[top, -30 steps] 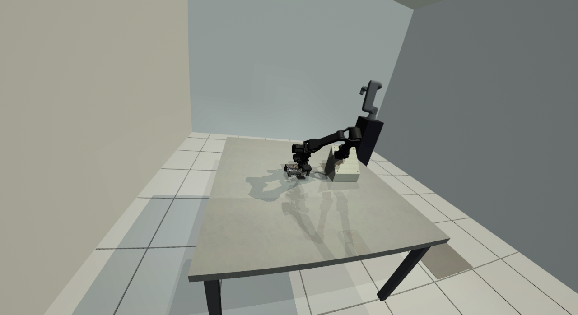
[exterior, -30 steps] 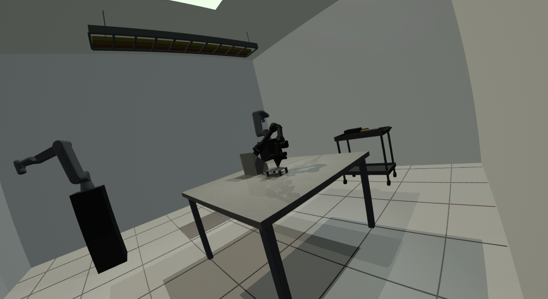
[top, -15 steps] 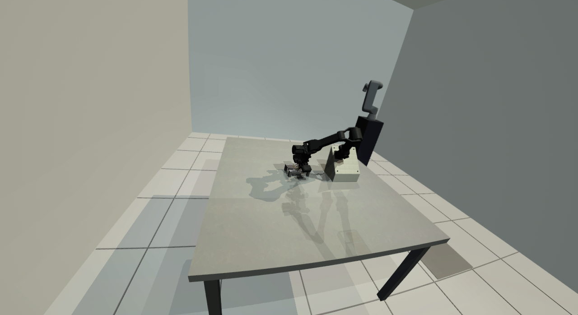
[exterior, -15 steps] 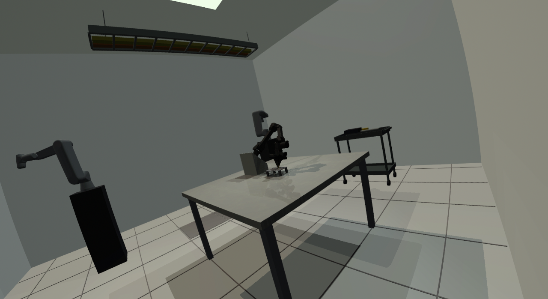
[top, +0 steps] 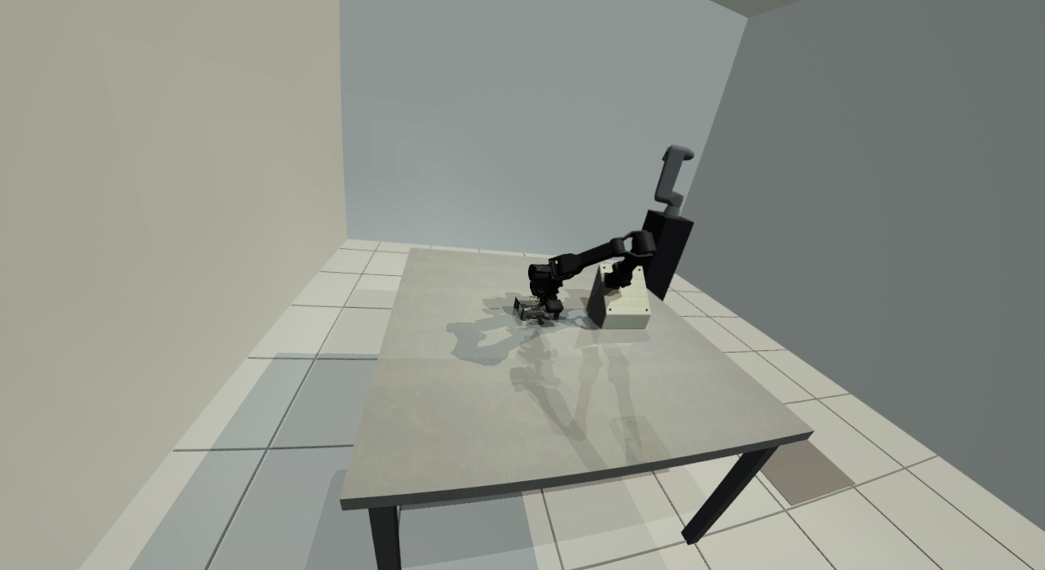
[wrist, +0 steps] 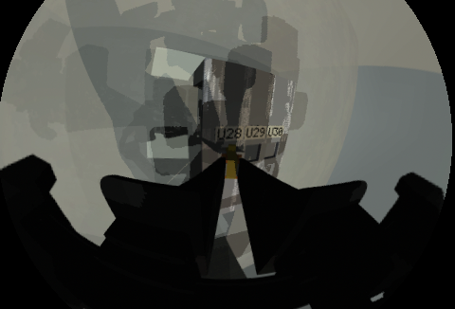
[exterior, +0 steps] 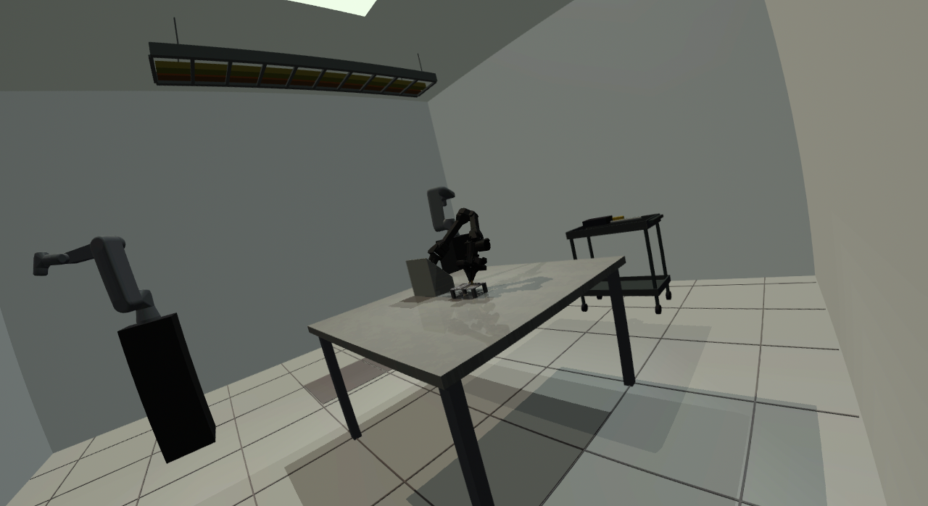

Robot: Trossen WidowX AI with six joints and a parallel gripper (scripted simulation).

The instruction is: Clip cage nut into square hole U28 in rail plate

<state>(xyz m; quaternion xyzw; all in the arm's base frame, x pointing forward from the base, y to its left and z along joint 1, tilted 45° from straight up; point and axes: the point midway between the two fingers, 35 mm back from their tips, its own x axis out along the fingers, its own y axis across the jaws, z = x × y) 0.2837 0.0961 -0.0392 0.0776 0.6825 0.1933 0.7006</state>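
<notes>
Now: the cage nut 10 mm below my gripper tip.
</notes>
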